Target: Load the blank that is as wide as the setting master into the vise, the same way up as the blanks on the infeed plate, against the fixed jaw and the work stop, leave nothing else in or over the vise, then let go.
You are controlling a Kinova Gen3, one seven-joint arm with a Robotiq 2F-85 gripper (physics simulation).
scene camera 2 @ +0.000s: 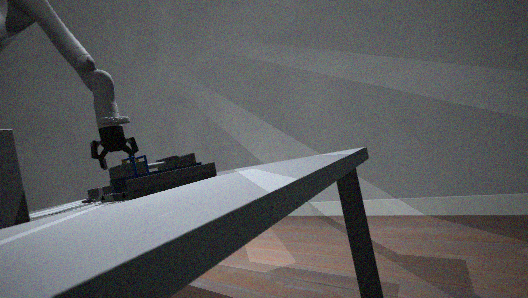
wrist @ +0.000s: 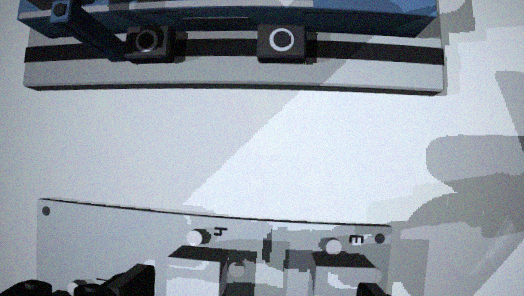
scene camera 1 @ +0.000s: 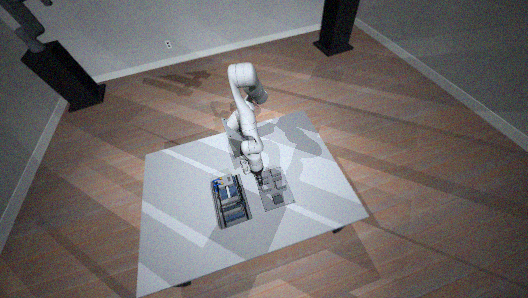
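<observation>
The infeed plate lies right of the vise in scene camera 1. In the wrist view, a blank stands beside the plate's "4" mark, and another blank beside the "3" mark; both are cut off by the lower edge. A darker block sits near the plate's front end. My gripper is open and empty, over the plate's left side, with its fingertips around the blanks' edge of the wrist view. Widths and the setting master cannot be told apart; the vise jaws show poorly.
A slotted grey base with two dark clamp blocks runs along the vise's near side, below its blue body. A blue frame rises at one vise end. White pins stand on the plate.
</observation>
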